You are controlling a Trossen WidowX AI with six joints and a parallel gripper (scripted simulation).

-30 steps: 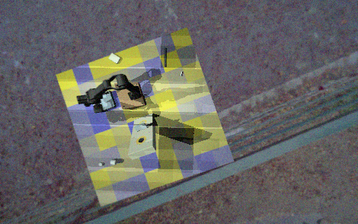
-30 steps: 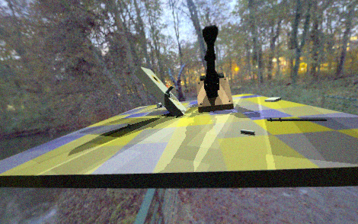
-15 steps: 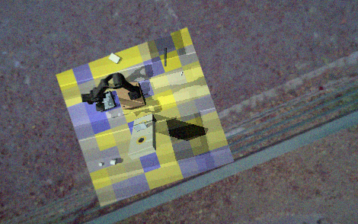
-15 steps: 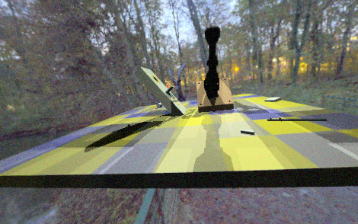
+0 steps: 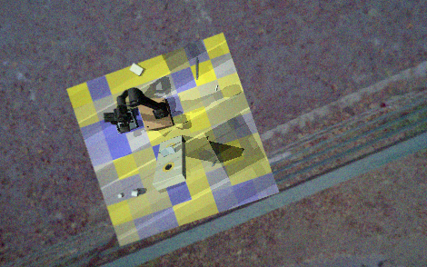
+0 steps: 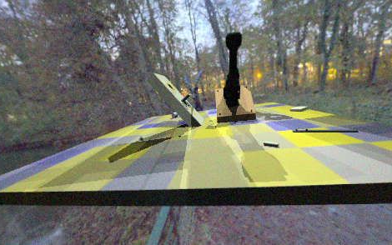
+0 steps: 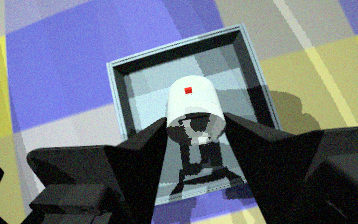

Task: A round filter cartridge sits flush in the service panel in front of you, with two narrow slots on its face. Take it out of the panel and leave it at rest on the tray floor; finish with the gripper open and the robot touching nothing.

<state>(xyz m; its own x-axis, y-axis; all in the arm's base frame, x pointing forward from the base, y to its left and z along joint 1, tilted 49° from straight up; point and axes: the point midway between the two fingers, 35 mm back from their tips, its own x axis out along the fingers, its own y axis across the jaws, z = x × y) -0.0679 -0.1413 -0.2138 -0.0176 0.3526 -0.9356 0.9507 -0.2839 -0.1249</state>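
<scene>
The round filter cartridge lies right at my gripper tip. From my gripper tip the other things lie so: white block (33 cm behind, 23 cm to the left, 4 cm below); cream service panel (41 cm ahead, 24 cm to the left, 12 cm above); grey-rimmed tray (1 cm to the right, 4 cm below).
</scene>
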